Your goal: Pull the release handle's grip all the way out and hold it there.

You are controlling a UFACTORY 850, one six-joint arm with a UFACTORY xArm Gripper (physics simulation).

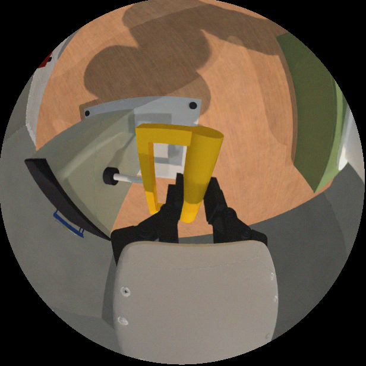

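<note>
The release handle is a yellow D-shaped frame with a thick round grip bar (201, 167) on its right side. A pale rod (129, 178) runs from the frame's left side to a black collar (110, 176) on the face of a grey-green housing (95, 155); a stretch of the rod shows between collar and frame. My gripper (193, 184) is shut on the grip bar, with one black finger inside the frame's opening and the other on the bar's right side. The inner finger hides part of the frame's lower end.
The housing stands on a light grey base plate (170, 106) with dark bolts, on a wooden table top (245, 125). A green curved object (315, 110) stands at the right. A small blue handle (67, 224) shows at lower left, and a red item (44, 61) at upper left.
</note>
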